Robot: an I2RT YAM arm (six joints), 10 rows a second.
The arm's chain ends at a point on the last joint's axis. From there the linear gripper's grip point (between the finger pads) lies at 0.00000 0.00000 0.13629 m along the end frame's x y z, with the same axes.
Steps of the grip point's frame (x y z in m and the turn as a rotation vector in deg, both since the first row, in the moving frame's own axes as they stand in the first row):
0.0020, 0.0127, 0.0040, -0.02, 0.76, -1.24
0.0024, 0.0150, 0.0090, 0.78, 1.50, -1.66
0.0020, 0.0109, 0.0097, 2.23, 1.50, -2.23
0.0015, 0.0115, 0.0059, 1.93, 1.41, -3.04
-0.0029, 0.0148, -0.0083, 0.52, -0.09, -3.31
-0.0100, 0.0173, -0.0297, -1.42, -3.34, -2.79
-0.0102, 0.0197, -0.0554, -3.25, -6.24, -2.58
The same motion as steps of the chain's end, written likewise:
0.0002, 0.0127, 0.0040, -0.02, 0.76, -1.24
-0.0011, 0.0169, 0.0091, 0.78, 1.50, -1.66
-0.0015, 0.0163, 0.0098, 2.23, 1.50, -2.23
-0.0017, 0.0162, 0.0060, 1.93, 1.41, -3.04
-0.0027, 0.0160, -0.0083, 0.52, -0.09, -3.31
-0.0021, 0.0137, -0.0294, -1.42, -3.34, -2.79
0.0044, 0.0117, -0.0544, -3.25, -6.24, -2.58

